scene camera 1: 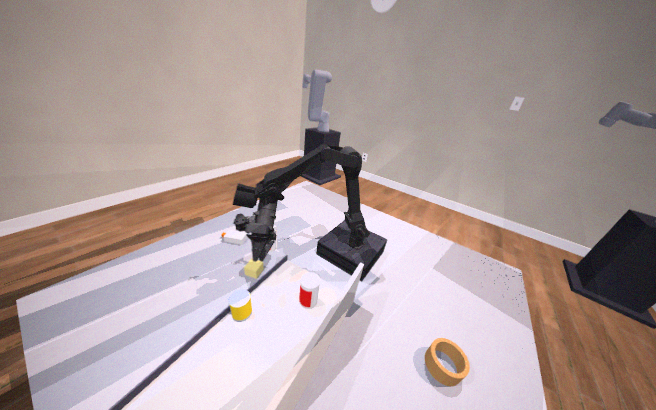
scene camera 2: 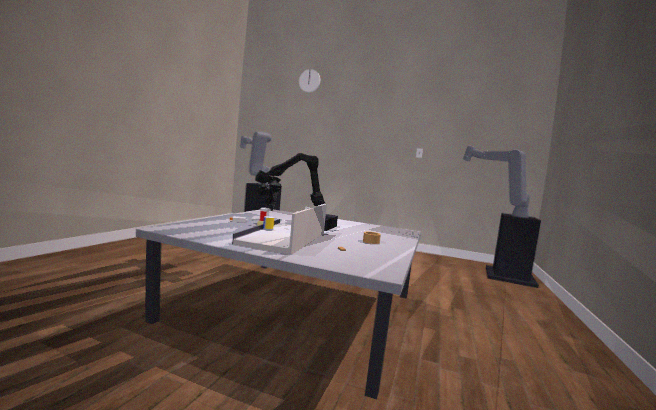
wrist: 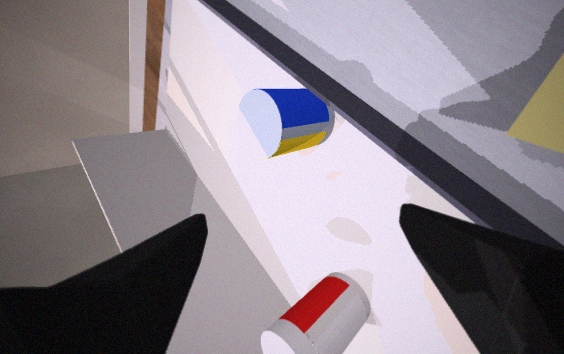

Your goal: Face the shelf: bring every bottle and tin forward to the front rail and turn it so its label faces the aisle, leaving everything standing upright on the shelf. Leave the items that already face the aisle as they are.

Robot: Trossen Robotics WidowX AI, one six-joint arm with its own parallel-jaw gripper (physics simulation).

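Frame: origin at the arm's base, x ahead, y left, z up, level; millimetres.
Seen in the pictures: gripper, fingertip midpoint: (scene camera 1: pixel 258 261) (scene camera 2: pixel 273 205) (wrist: pixel 302 217); arm's base, origin of the base link: (scene camera 1: pixel 355 242).
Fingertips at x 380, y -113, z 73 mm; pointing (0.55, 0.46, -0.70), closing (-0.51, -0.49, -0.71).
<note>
Pixels of each thing's top centre, then the offset from my fingertips to it.
- blue-and-yellow tin, middle of its top: (wrist: pixel 257 125) (scene camera 1: pixel 239 298) (scene camera 2: pixel 269 217) dx +87, dy +38, dz -51 mm
- white tin with a red patch, middle of its top: (scene camera 1: pixel 310 279) dx -79, dy +144, dz -22 mm
- yellow block, middle of its top: (scene camera 1: pixel 253 264) dx -34, dy -91, dz -108 mm
- white item, middle of its top: (scene camera 1: pixel 233 234) dx -70, dy -307, dz -118 mm
- orange ring, middle of its top: (scene camera 1: pixel 449 356) (scene camera 2: pixel 372 233) dx -211, dy +535, dz -96 mm
A blue-and-yellow tin (scene camera 1: pixel 240 306) (scene camera 2: pixel 269 223) (wrist: pixel 300 116) stands upright by the dark front rail (scene camera 1: pixel 170 359) (wrist: pixel 350 105) of the white shelf (scene camera 1: pixel 210 370) (scene camera 2: pixel 265 241). In the wrist view its blue patch is on the rail side and its yellow patch is turned toward my fingers. A white tin with a red patch (scene camera 1: pixel 309 292) (scene camera 2: pixel 263 215) (wrist: pixel 322 315) stands upright farther back, apart from the rail; the red patch is turned away from the rail in the wrist view. My gripper (scene camera 1: pixel 257 257) (wrist: pixel 302 217) is open and empty, above the rail's far end, apart from both tins.
The shelf's back panel (scene camera 1: pixel 345 300) (scene camera 2: pixel 307 227) rises behind the tins. A yellow block (scene camera 1: pixel 254 270) (wrist: pixel 542 110) lies outside the rail. A white item (scene camera 1: pixel 234 239) with an orange end lies beyond it. An orange ring (scene camera 1: pixel 431 367) (scene camera 2: pixel 371 239) stands behind the panel.
</note>
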